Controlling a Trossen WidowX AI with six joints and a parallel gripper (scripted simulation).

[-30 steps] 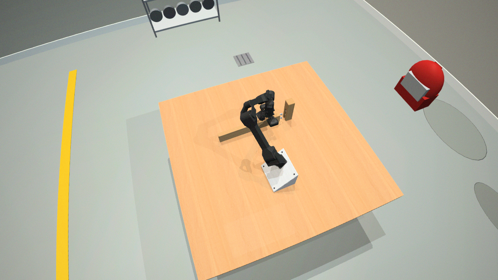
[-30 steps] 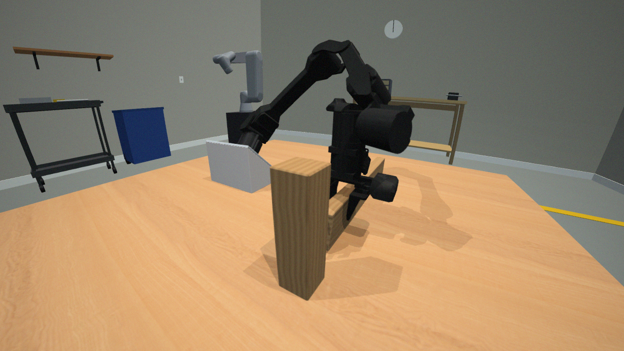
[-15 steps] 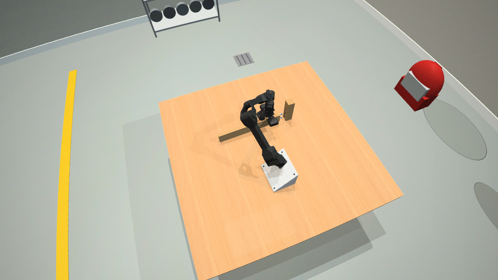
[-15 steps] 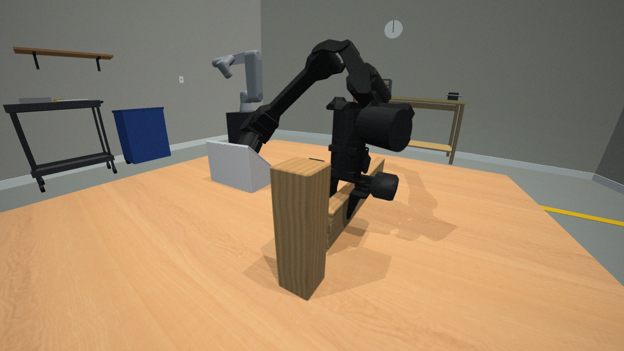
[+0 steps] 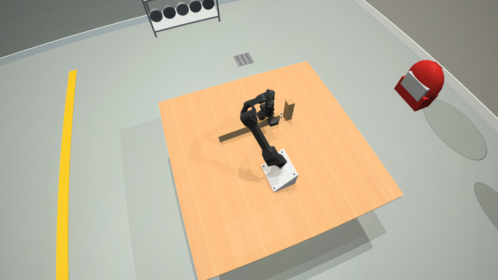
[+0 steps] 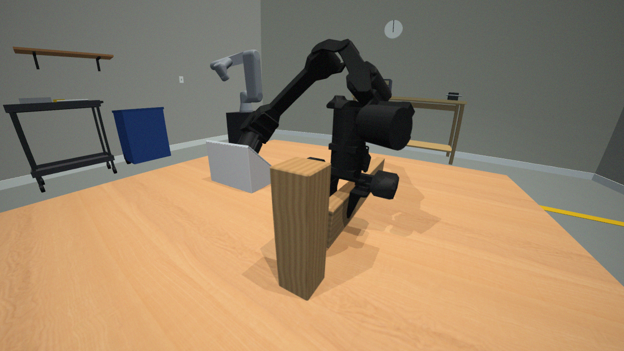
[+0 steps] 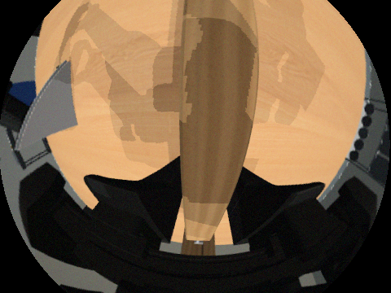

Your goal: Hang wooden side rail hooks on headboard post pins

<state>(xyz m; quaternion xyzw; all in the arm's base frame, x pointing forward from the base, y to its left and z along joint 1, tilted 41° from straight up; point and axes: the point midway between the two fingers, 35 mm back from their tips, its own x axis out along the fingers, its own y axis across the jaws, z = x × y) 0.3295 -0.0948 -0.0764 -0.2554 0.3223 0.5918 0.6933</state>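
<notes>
My gripper tip is now 15 cm to the left of the headboard post, 6 cm below it and 2 cm past it.
</notes>
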